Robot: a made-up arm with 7 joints.
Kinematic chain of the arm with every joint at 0, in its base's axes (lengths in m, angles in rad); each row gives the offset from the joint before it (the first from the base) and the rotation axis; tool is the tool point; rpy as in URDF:
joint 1: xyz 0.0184 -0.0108 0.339 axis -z
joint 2: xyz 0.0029 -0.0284 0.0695 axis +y
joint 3: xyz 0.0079 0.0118 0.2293 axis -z
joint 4: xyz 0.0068 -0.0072 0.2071 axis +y
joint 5: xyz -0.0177 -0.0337 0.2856 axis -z
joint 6: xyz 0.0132 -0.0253 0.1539 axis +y
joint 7: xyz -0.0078 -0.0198 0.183 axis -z
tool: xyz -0.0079 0.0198 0.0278 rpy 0 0 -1.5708
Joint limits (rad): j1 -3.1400..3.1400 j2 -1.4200..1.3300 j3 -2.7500..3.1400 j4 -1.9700..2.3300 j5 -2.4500..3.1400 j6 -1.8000..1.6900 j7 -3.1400..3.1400
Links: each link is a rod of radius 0.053 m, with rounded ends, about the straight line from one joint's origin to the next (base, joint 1, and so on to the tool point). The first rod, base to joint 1, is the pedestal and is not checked.
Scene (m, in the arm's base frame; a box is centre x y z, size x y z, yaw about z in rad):
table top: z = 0
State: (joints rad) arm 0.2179 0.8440 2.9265 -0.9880 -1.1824 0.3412 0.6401
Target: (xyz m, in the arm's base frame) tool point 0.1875 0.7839 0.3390
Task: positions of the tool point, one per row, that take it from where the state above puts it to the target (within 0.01 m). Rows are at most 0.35 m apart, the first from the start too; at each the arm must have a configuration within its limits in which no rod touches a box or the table.
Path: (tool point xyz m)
1: 0.9328 0.1815 0.4813
2: 0.7731 0.4816 0.4104
3: 0.5088 0.6947 0.3626
4: 0.1875 0.7839 0.3390

